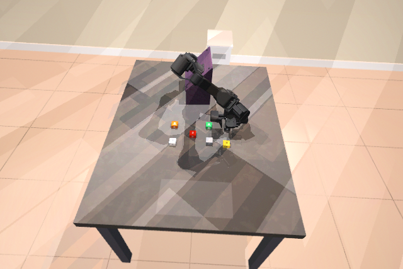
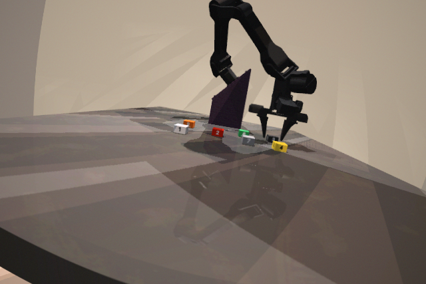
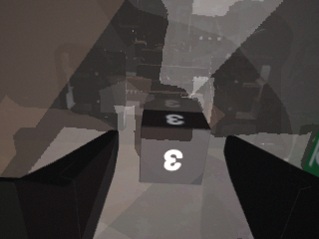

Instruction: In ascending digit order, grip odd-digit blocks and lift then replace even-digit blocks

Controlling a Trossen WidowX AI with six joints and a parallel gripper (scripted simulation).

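Right now my gripper tip is right at the black block. From my gripper tip the other things lie so: green block: 100 mm to the right, 10 mm behind; yellow block marked 4: 110 mm ahead, 10 mm to the right; grey block marked 7: 90 mm to the right, 90 mm ahead.
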